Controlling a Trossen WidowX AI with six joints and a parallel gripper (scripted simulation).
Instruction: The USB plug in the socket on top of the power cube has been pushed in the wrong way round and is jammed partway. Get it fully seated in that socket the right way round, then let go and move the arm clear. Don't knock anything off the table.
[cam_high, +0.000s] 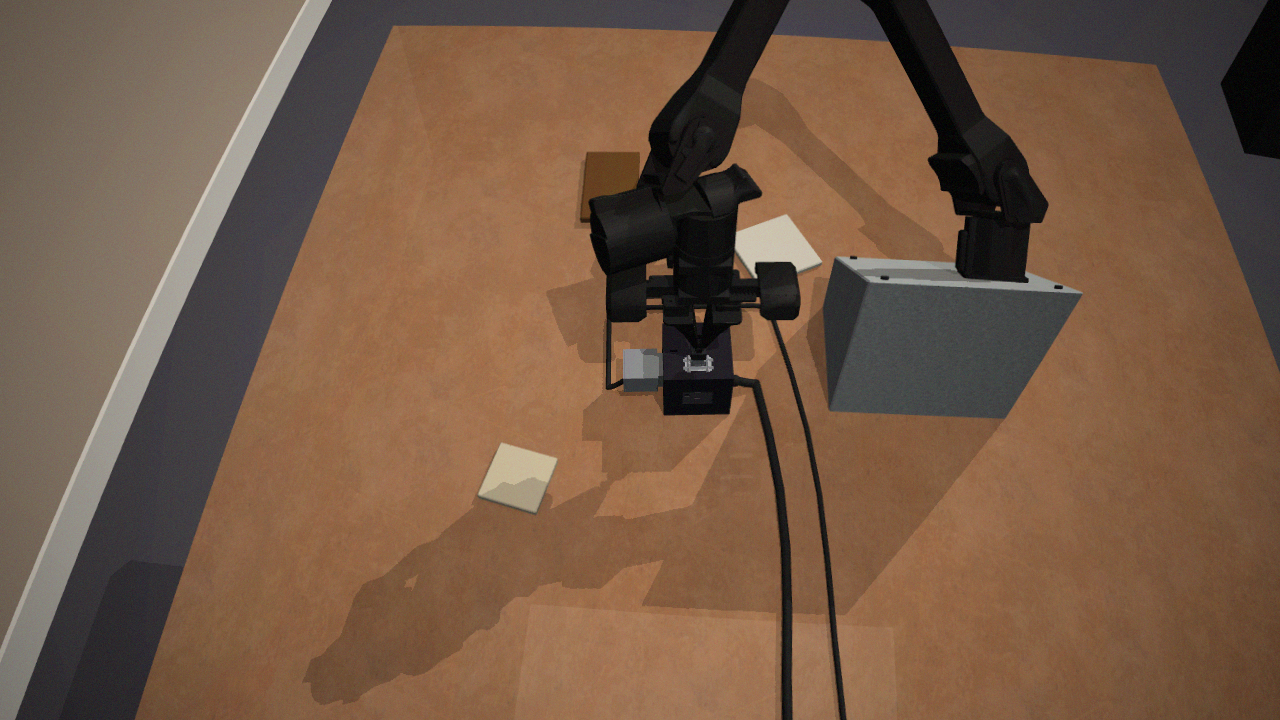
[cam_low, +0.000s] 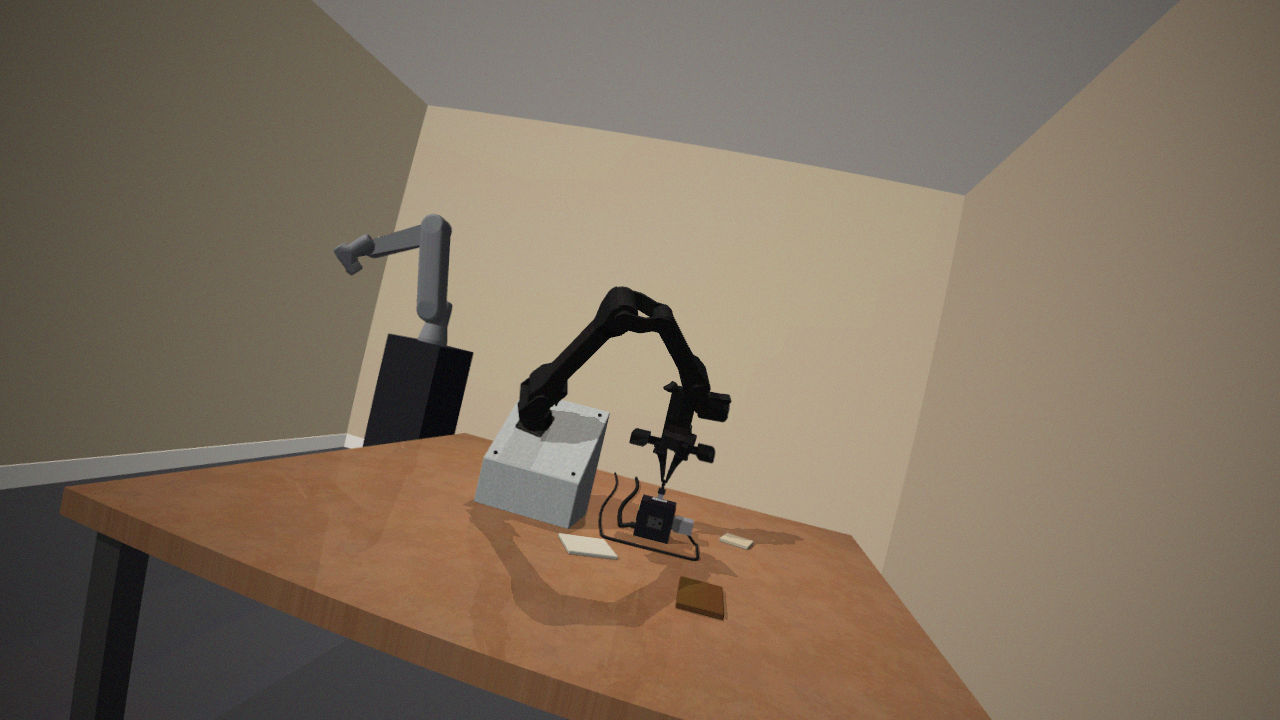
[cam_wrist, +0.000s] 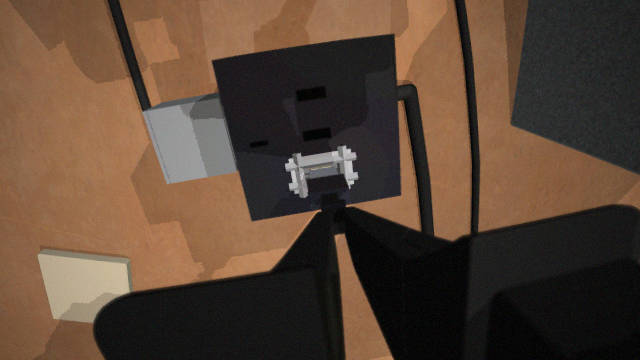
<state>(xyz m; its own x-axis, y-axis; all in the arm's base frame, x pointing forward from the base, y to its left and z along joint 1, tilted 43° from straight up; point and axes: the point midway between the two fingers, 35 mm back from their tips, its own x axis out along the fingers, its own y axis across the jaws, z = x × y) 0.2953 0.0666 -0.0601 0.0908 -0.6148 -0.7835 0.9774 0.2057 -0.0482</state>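
Right now my gripper tip is 20 mm above the dark USB plug. Round my gripper tip: brown tile 170 mm ahead, 320 mm to the right, 110 mm below; then light grey socket frame 50 mm below.
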